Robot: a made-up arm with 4 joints. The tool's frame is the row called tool.
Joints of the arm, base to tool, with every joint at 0 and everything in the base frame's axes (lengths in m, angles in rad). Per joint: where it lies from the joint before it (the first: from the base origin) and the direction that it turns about. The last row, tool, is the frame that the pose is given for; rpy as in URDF.
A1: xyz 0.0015 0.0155 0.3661 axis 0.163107 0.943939 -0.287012
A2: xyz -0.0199 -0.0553 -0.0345 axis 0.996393 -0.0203 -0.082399
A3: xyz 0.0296 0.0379 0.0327 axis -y
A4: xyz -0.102 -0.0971 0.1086 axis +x
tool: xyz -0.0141 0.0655 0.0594 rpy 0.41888 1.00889 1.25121
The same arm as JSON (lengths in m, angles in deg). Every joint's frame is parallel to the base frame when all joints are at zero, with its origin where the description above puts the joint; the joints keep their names.
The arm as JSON. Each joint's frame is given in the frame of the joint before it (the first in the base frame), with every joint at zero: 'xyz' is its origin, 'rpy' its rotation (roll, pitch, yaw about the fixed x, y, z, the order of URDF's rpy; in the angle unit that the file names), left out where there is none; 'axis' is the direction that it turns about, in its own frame. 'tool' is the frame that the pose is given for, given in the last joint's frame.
{"units": {"length": "m", "angle": "deg"}, "joints": [{"name": "A1", "type": "revolute", "origin": {"xyz": [0.0015, 0.0155, 0.3661]}, "axis": [0.163107, 0.943939, -0.287012]}, {"name": "A2", "type": "revolute", "origin": {"xyz": [-0.0199, -0.0553, -0.0345]}, "axis": [0.996393, -0.0203, -0.082399]}, {"name": "A3", "type": "revolute", "origin": {"xyz": [0.0296, 0.0379, 0.0327]}, "axis": [0.0, -1.0, 0.0]}, {"name": "A4", "type": "revolute", "origin": {"xyz": [-0.102, -0.0971, 0.1086]}, "axis": [1.0, 0.0, 0.0]}], "tool": {"origin": {"xyz": [-0.0141, 0.0655, 0.0594], "rpy": [24.0, 57.81, 71.69]}}}
